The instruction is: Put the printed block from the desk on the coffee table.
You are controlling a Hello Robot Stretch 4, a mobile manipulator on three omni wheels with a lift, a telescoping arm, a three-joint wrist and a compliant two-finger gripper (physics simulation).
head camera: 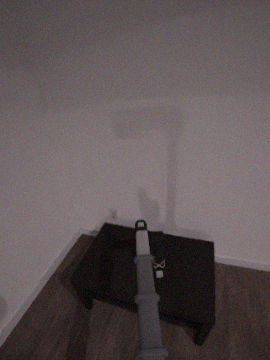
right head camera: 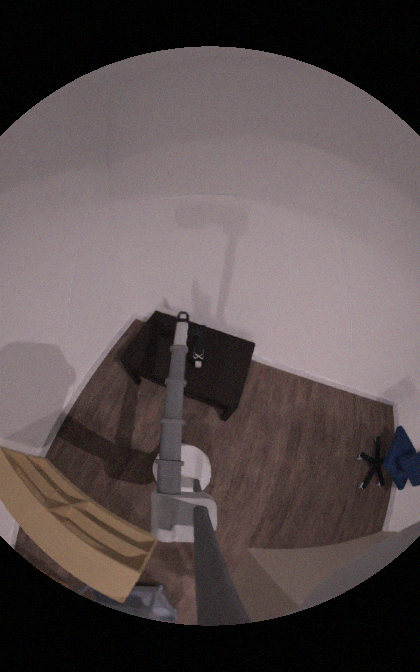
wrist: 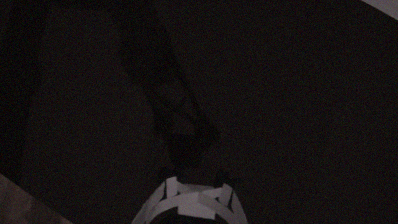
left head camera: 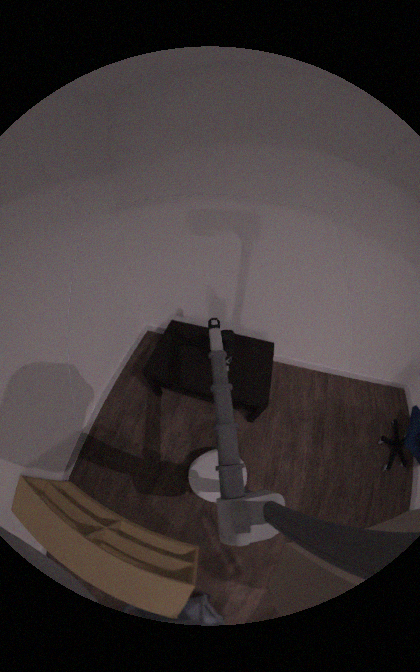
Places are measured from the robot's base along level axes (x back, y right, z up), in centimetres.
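Pixels of known places: gripper, fingertip midpoint: (head camera: 158,272) (wrist: 200,178).
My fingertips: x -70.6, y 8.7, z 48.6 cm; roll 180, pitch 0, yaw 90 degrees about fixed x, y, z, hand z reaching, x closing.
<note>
Behind a point stands the place of what it marks.
The coffee table (head camera: 192,290) {x -60.3, y 27.4, z 42.2 cm} (left head camera: 255,370) (right head camera: 225,370) (wrist: 300,125) {x -78.8, y 22.8, z 42.2 cm} is a dark rectangular table near the corner of the walls. My gripper (head camera: 159,270) {x -70.6, y 8.7, z 48.6 cm} (right head camera: 198,360) (wrist: 200,178) {x -70.6, y 8.7, z 48.6 cm} is over its top, pointing down, and is shut on a small light block. The block (head camera: 159,274) {x -67.3, y 8.5, z 51.6 cm} (right head camera: 198,364) (wrist: 197,205) {x -68.5, y 8.8, z 51.7 cm} shows pale between the dark fingertips. The arm partly covers the gripper in the left head view. The images are too dark to tell whether the block touches the table top. A dark shadow of the gripper lies on the table in the wrist view.
Walls stand behind and to the left of the table. A round white disc (left head camera: 202,477) (right head camera: 197,465) is on the floor below the arm. A wooden shelf unit (left head camera: 105,560) (right head camera: 75,540) is at lower left. A blue office chair (right head camera: 400,460) is at far right.
</note>
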